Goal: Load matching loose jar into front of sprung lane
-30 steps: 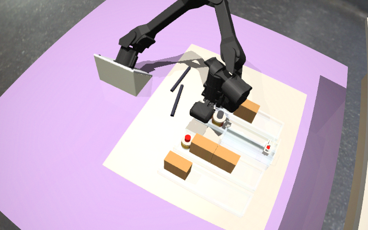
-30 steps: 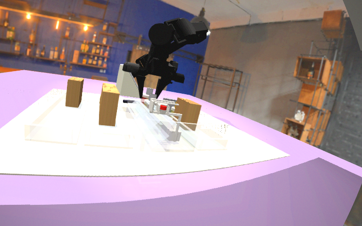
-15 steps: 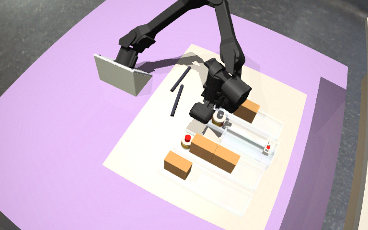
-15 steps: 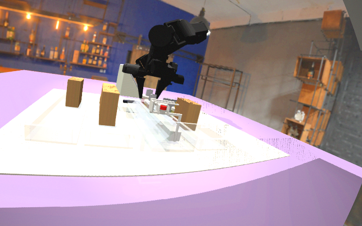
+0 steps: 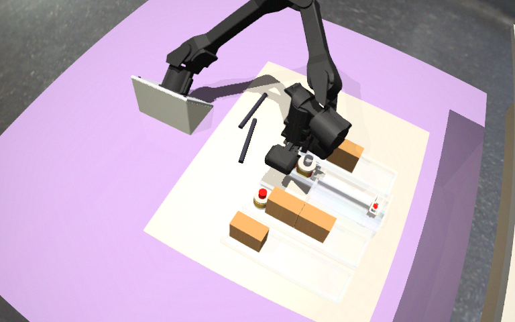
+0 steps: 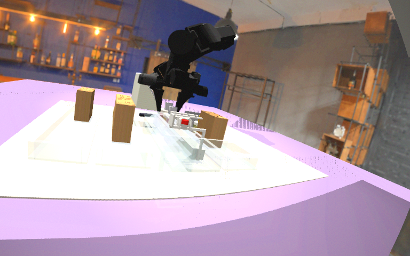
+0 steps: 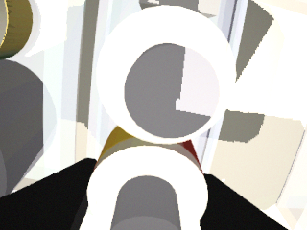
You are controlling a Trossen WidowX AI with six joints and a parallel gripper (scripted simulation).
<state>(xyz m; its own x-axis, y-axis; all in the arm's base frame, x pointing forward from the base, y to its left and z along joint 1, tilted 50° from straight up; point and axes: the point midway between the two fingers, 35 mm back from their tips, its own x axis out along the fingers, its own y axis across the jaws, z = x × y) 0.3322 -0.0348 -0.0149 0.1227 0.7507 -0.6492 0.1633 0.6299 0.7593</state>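
The grey cylinder is 20 mm ahead of my gripper tip and 80 mm to the left of it. Round my gripper tip: red-capped jar (30 mm behind, 120 mm to the right); then clear sprung lane (140 mm ahead, 50 mm to the right, 10 mm below).
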